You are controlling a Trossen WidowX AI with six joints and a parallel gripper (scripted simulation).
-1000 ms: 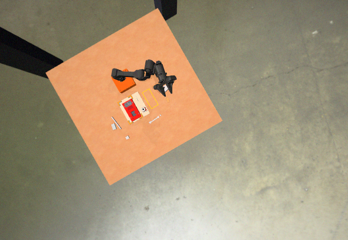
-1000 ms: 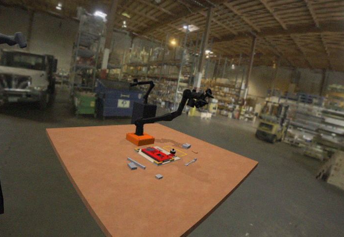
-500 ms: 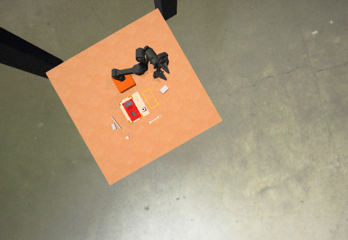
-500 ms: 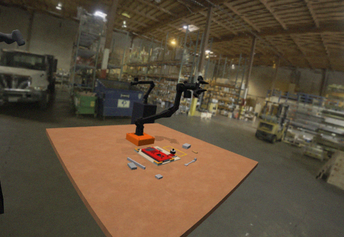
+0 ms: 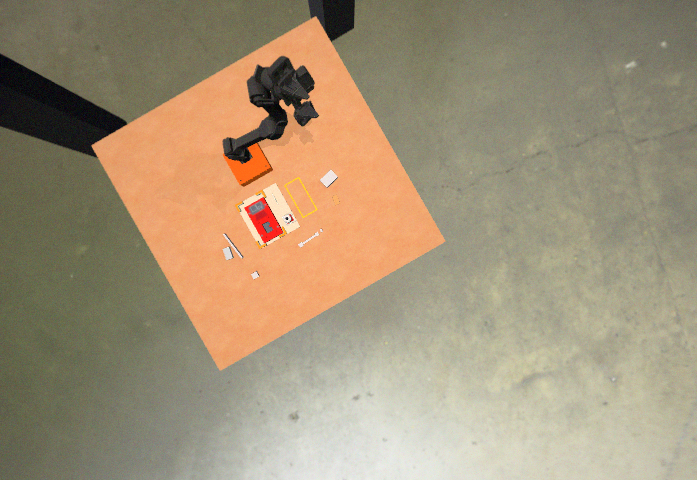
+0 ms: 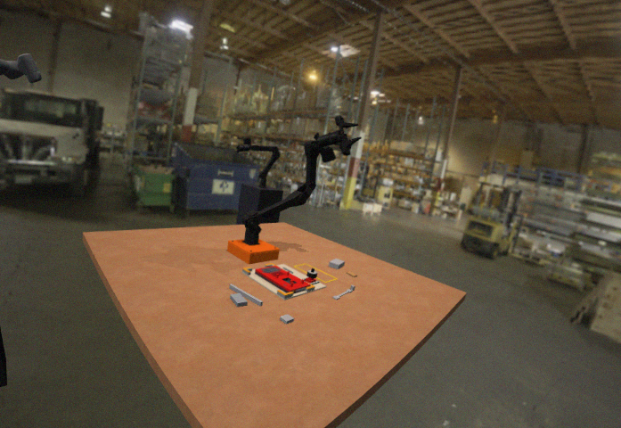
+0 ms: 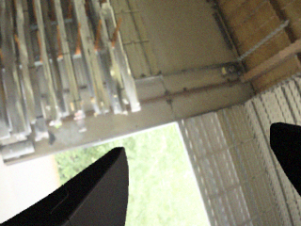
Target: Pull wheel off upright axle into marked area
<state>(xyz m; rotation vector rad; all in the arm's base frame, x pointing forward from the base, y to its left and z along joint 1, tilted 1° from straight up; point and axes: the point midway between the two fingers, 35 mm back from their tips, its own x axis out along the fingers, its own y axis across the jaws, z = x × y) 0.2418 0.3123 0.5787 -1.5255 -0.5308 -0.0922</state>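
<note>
Right now my gripper tip is 100 mm short of the wheel, 300 mm to the left of it and 610 mm above it.
</note>
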